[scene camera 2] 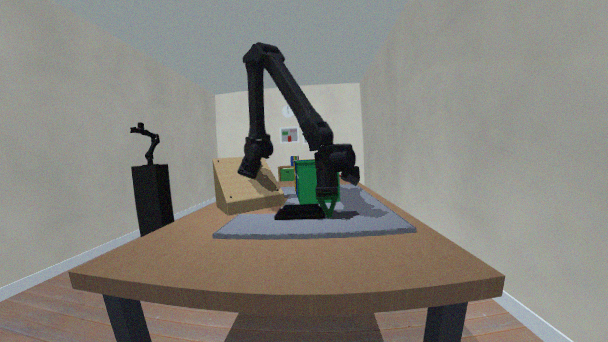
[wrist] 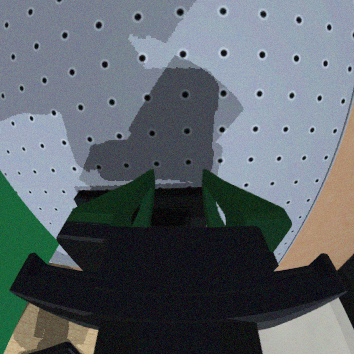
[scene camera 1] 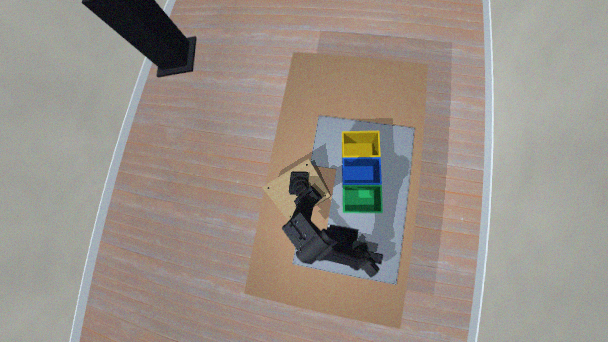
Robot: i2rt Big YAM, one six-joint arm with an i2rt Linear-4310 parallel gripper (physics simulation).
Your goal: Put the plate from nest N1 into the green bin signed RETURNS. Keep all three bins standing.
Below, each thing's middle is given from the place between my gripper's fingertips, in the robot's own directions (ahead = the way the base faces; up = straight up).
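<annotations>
Counted from my hand: green bin (scene camera 1: 356,198), 9 cm above, 2 cm ahead, 25 cm to the left; blue bin (scene camera 1: 360,170), 9 cm above, 3 cm ahead, 38 cm to the left; yellow bin (scene camera 1: 354,143), 9 cm above, 4 cm ahead, 51 cm to the left.
</annotations>
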